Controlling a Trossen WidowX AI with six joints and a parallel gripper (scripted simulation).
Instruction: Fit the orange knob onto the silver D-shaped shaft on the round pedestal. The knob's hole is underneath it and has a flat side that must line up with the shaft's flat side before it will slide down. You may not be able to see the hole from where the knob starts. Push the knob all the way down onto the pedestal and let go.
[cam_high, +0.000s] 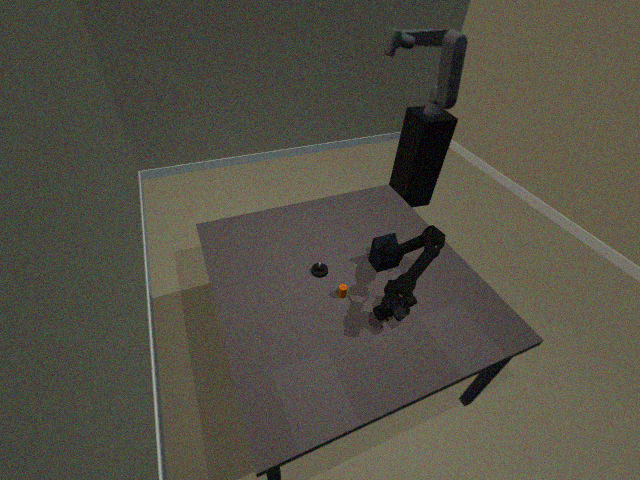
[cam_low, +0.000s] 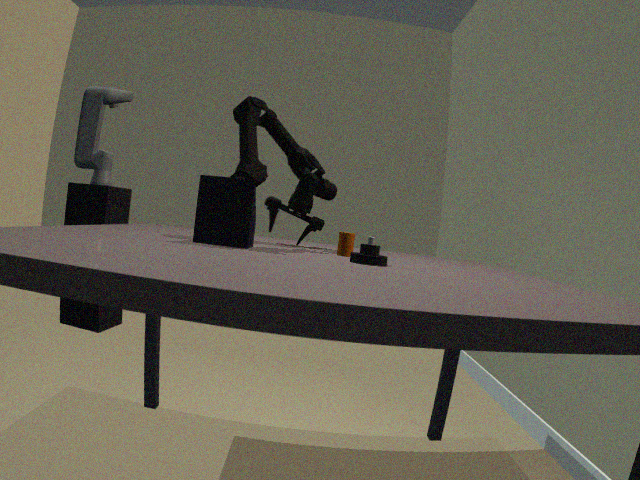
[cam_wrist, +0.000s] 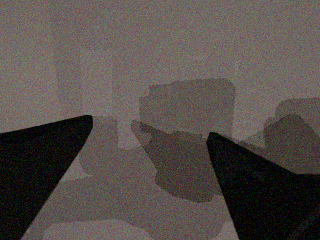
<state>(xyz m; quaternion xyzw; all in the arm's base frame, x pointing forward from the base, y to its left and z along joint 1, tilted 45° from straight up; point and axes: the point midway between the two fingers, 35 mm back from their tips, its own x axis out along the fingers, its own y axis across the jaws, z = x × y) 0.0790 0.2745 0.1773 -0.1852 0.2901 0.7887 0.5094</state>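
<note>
Right now the orange knob is 20 cm ahead of my gripper tip, 19 cm to the right of it and 3 cm above it. Round my gripper tip: round pedestal: 26 cm ahead, 36 cm to the right, 1 cm above.
</note>
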